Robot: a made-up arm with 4 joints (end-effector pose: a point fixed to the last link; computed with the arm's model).
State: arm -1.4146 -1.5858 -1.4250 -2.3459
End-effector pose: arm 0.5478 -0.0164 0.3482 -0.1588 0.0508 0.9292
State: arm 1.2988 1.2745 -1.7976 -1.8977
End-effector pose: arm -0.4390 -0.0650 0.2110 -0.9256 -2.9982 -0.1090
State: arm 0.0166 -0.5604 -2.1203 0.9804
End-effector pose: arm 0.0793 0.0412 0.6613 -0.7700 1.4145 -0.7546
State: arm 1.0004 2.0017 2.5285 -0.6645
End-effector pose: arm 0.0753 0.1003 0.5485 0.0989 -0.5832 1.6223
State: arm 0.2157 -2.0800 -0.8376 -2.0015
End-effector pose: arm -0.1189 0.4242 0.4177 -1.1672 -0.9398 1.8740
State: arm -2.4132 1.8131 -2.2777 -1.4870
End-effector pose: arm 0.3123 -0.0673 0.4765 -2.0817 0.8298 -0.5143
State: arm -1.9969 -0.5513 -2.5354 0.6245
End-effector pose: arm -0.1253 -0.1610 0.4762 1.5319 1.8705 -1.5266
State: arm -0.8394 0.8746 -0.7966 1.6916
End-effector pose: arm 0.3369 0.0503 0.8398 -0.8562 1.8863 -1.7867
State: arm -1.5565 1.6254 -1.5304 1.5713
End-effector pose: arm 0.2479 -0.5441 0.2137 0.0232 -3.1413 -0.0223
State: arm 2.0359 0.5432 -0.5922 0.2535
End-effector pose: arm 0.0788 0.0589 0.5865 -1.1689 0.5306 1.5657
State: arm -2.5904 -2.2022 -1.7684 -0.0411
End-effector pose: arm 0.0090 0.1242 0.2854 -0.5569 -0.1452 -2.4981
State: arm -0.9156 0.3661 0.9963 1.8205
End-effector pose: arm -0.0619 0.6243 0.1750 0.3805 -0.7827 -2.6153
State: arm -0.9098 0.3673 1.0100 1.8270
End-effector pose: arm -0.0621 0.6234 0.1694 0.3928 -0.7956 -2.6111
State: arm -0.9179 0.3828 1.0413 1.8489
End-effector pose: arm -0.0478 0.6248 0.1641 0.4109 -0.8181 -2.6325
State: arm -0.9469 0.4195 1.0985 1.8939
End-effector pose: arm -0.0114 0.6280 0.1598 0.4384 -0.8557 -2.6915
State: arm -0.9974 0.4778 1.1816 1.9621
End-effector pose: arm 0.0481 0.6291 0.1573 0.4767 -0.9104 -2.7873
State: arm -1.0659 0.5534 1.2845 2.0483
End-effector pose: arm 0.1262 0.6218 0.1580 0.5254 -0.9822 -2.9101
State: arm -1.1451 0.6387 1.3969 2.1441
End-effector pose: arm 0.2133 0.6017 0.1624 -0.5338 0.9784 2.7901
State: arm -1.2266 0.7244 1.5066 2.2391
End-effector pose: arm 0.2979 0.5689 0.1703 -0.5313 0.9583 2.6225
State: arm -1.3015 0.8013 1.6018 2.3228
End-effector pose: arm 0.3696 0.5293 0.1801 -0.5267 0.9401 2.4731
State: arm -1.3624 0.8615 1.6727 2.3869
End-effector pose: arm 0.4222 0.4918 0.1900 -0.5199 0.9245 2.3569
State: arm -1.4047 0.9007 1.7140 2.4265
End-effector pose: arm 0.4548 0.4644 0.1982 -0.5107 0.9111 2.2826
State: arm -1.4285 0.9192 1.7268 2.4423
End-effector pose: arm 0.4702 0.4504 0.2040 -0.4994 0.8994 2.2494
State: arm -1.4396 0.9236 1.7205 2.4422
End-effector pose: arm 0.4750 0.4465 0.2081 -0.4869 0.8885 2.2437
